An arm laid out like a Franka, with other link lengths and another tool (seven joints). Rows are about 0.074 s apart.
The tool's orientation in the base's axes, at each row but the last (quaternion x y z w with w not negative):
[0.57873 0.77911 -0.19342 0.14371]
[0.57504 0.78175 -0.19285 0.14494]
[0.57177 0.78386 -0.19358 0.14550]
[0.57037 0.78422 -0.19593 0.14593]
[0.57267 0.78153 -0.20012 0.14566]
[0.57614 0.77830 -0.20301 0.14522]
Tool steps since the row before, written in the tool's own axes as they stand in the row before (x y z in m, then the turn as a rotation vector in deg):
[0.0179 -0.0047 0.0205 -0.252 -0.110 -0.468]
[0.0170 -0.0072 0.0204 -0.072 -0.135 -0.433]
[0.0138 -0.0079 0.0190 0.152 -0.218 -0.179]
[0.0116 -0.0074 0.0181 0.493 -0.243 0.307]
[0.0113 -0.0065 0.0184 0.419 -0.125 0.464]
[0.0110 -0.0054 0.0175 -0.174 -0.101 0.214]
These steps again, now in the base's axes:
[-0.0097 0.0044 -0.0255 -0.033 -0.022 0.541]
[-0.0118 0.0029 -0.0247 -0.110 0.106 0.433]
[-0.0116 0.0005 -0.0219 -0.255 0.153 0.120]
[-0.0105 -0.0009 -0.0201 -0.381 0.201 -0.459]
[-0.0096 -0.0011 -0.0204 -0.246 0.095 -0.580]
[-0.0085 -0.0006 -0.0196 -0.047 -0.275 -0.092]

